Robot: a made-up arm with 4 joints. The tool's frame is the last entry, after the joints. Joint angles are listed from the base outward.
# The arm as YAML. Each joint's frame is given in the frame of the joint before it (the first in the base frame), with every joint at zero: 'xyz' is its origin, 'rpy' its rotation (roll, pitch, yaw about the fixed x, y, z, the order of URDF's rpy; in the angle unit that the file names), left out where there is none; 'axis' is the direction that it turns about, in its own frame. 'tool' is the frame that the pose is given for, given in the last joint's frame.
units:
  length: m
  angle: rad
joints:
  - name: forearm
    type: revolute
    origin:
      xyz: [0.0, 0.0, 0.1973]
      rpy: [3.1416, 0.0, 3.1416]
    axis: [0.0, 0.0, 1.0]
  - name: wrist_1
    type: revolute
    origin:
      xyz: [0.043, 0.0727, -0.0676]
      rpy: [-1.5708, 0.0, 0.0]
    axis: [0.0, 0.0, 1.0]
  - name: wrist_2
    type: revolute
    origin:
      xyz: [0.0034, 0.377, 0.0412]
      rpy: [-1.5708, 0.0, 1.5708]
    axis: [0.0, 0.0, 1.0]
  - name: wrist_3
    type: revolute
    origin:
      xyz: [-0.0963, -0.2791, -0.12]
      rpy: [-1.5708, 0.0, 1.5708]
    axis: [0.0, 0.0, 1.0]
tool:
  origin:
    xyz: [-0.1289, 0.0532, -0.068]
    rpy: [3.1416, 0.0, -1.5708]
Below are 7 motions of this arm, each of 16 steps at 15 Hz.
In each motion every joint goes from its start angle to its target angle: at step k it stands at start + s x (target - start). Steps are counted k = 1, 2, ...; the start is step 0. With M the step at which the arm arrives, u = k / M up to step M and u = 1 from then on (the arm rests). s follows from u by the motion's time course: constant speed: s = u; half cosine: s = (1 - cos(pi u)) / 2; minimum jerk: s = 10 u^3 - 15 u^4 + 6 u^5.
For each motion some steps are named. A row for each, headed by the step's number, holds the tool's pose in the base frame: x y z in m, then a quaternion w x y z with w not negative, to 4 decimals.
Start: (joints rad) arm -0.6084 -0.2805 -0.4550 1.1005
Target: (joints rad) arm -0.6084 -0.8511 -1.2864 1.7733
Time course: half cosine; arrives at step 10
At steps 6, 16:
6: -0.2276 0.1729 0.3299 0.6734 0.0320 -0.5332 -0.5111
16: -0.1734 0.0893 0.3252 0.4725 0.1042 -0.6298 -0.6077

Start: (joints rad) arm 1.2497 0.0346 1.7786 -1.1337
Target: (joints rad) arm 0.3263 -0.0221 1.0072 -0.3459
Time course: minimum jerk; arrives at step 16
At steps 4, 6, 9, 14, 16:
4: -0.0203 0.3030 0.9471 0.6590 0.3469 -0.6659 -0.0444
6: -0.0361 0.3197 0.9618 0.7078 0.4123 -0.5725 -0.0346
9: -0.0759 0.3621 0.9716 0.7949 0.4774 -0.3742 -0.0128
14: -0.1471 0.4105 0.9470 0.8727 0.4552 -0.1759 0.0128
16: -0.1511 0.4123 0.9450 0.8757 0.4524 -0.1683 0.0139

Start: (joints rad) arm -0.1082 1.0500 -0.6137 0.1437
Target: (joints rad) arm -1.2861 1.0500 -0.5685 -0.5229
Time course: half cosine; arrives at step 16
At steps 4, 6, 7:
4: -0.1436 0.4111 0.4724 0.8026 -0.3330 0.4299 0.2454
6: -0.2195 0.3728 0.4873 0.7584 -0.3477 0.4168 0.3609
7: -0.2585 0.3440 0.4958 0.7252 -0.3559 0.4091 0.4243

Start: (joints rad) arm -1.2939 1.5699 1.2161 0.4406
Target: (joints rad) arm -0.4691 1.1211 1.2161 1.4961
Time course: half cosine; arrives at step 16
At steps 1, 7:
1: -0.0731 0.7673 0.3840 0.6953 -0.1802 0.6831 -0.1323
7: 0.1584 0.7176 0.4582 0.6475 -0.1479 0.6684 -0.3348

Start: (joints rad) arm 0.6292 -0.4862 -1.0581 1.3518
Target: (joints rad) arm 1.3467 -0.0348 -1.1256 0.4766
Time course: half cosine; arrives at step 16
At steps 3, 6, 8, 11, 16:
3: 0.1122 0.2541 0.2963 0.3715 -0.4177 -0.3267 -0.7621
6: 0.1492 0.2417 0.2746 0.4075 -0.4855 -0.2054 -0.7457
8: 0.1744 0.2315 0.2598 0.4373 -0.5185 -0.0920 -0.7290
11: 0.2050 0.2190 0.2478 0.4789 -0.5232 0.0788 -0.7005
16: 0.2274 0.2098 0.2485 0.5106 -0.4900 0.2115 -0.6742

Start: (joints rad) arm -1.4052 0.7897 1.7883 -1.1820
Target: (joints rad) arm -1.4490 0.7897 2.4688 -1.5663
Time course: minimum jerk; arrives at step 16
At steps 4, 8, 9, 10, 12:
4: -0.0255 0.2387 0.9070 0.4376 0.7147 0.2986 0.4567
8: 0.0248 0.2026 0.8763 0.4073 0.8019 0.2079 0.3844
9: 0.0365 0.1917 0.8653 0.4000 0.8230 0.1788 0.3615
10: 0.0461 0.1815 0.8544 0.3939 0.8408 0.1505 0.3394
12: 0.0588 0.1655 0.8361 0.3857 0.8651 0.1043 0.3034

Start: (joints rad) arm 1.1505 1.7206 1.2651 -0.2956
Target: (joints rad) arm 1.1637 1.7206 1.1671 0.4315
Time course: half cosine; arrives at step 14
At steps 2, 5, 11, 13, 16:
2: 0.5306 -0.5511 0.3601 0.2829 0.6897 0.2171 -0.6302
5: 0.5425 -0.5527 0.3391 0.2347 0.6672 0.2815 -0.6484
11: 0.5618 -0.5419 0.2800 0.1049 0.5813 0.4366 -0.6785
13: 0.5631 -0.5383 0.2706 0.0839 0.5643 0.4591 -0.6810
16: 0.5633 -0.5378 0.2694 0.0812 0.5620 0.4620 -0.6812

